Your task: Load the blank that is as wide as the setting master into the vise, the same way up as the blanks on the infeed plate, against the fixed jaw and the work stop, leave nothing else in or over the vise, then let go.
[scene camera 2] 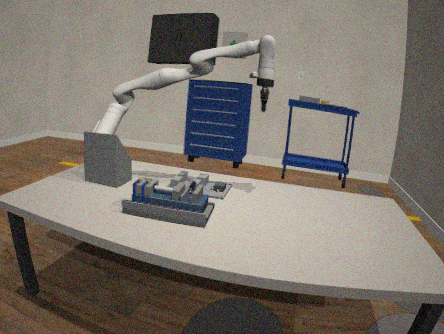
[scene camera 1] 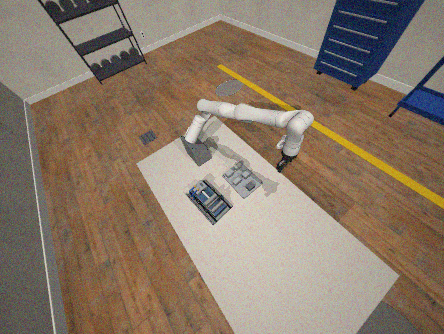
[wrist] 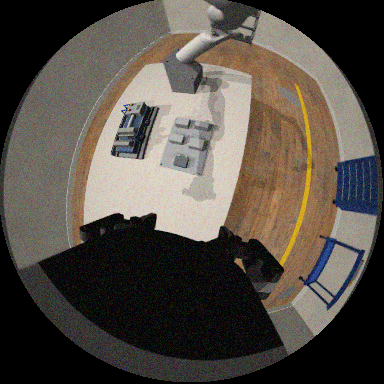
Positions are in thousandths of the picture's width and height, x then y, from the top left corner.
Scene:
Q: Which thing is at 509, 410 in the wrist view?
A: A grey infeed plate.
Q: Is my gripper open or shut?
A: Open.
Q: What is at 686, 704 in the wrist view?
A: My gripper.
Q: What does my gripper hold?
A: Nothing.

